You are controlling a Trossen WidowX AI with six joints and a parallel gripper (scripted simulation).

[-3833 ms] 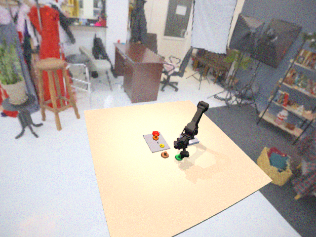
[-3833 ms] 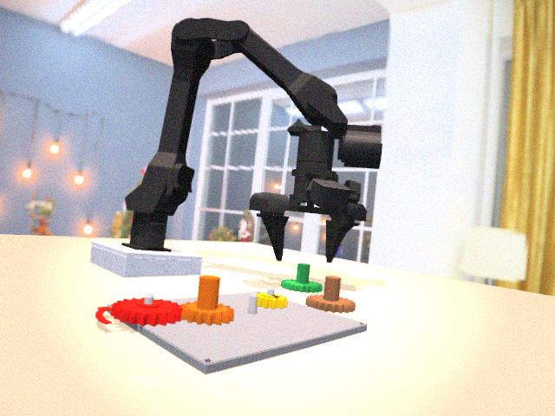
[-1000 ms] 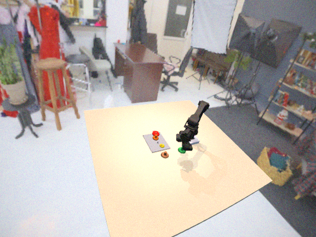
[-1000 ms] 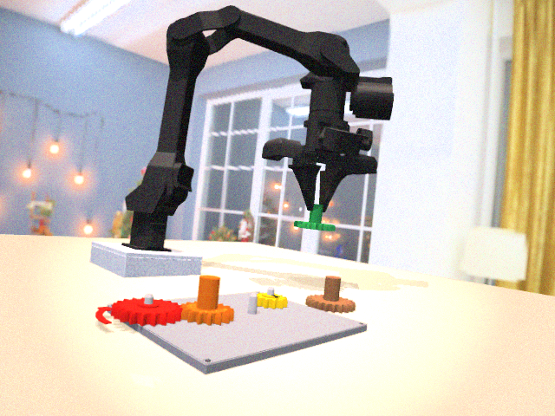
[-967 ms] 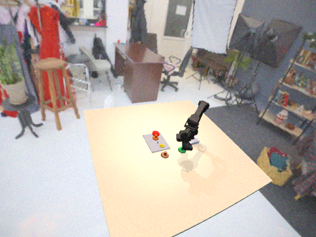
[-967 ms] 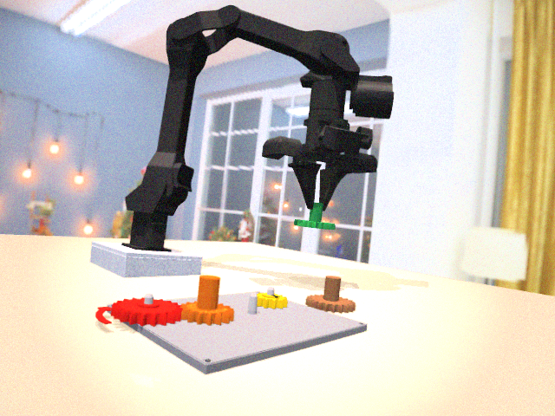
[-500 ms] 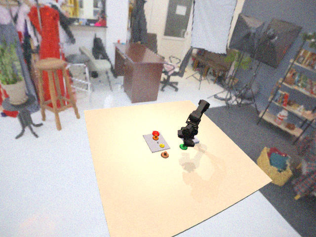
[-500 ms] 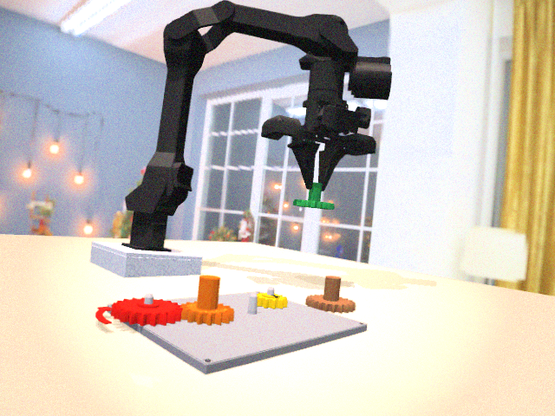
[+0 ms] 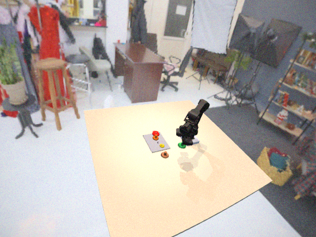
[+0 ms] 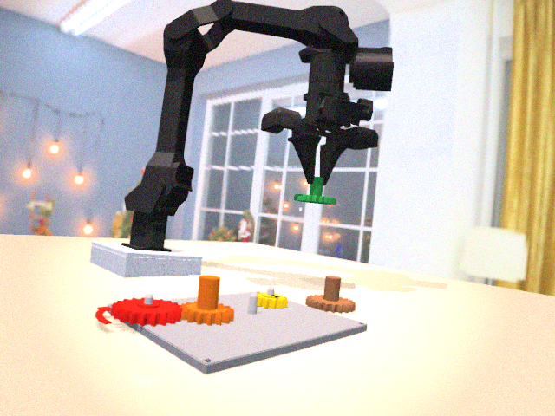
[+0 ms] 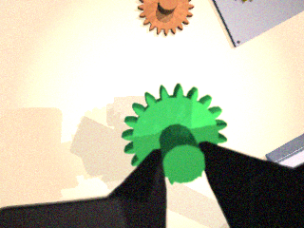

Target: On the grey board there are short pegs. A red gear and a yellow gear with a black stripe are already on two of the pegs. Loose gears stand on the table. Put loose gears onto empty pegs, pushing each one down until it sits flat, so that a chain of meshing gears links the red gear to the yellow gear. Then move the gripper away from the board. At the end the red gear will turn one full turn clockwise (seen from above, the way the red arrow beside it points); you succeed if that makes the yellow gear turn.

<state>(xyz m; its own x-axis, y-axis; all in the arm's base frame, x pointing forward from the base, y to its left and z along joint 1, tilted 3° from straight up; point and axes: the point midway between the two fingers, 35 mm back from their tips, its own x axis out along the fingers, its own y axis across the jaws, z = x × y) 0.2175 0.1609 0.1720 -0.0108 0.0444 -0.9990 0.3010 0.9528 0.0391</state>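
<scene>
The yellow gear lies 80 mm ahead of my gripper tip, 150 mm to the right of it and 150 mm below it. The rest, counted from my gripper tip: orange gear 90 mm ahead, 250 mm to the right, 140 mm below; then green gear 10 mm below; then brown gear 90 mm ahead, 50 mm to the right, 150 mm below.
</scene>
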